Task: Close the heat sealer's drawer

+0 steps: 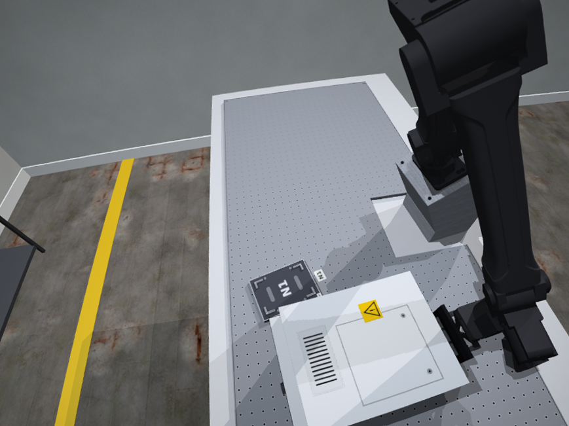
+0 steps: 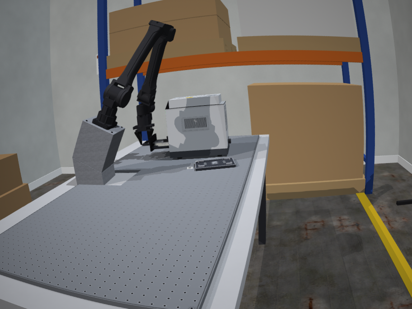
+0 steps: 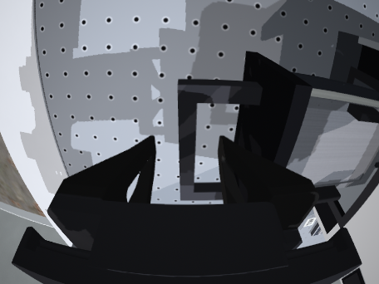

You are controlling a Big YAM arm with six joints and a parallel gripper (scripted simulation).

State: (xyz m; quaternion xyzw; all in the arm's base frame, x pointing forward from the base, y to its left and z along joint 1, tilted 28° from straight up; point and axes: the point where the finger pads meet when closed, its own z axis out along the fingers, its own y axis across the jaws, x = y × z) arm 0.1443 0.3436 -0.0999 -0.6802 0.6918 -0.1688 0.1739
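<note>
Right now the black drawer is 11 cm ahead of my hand and 1 cm below it. Also, from my hand: white tag (26 cm ahead, 25 cm to the right, 8 cm below).
</note>
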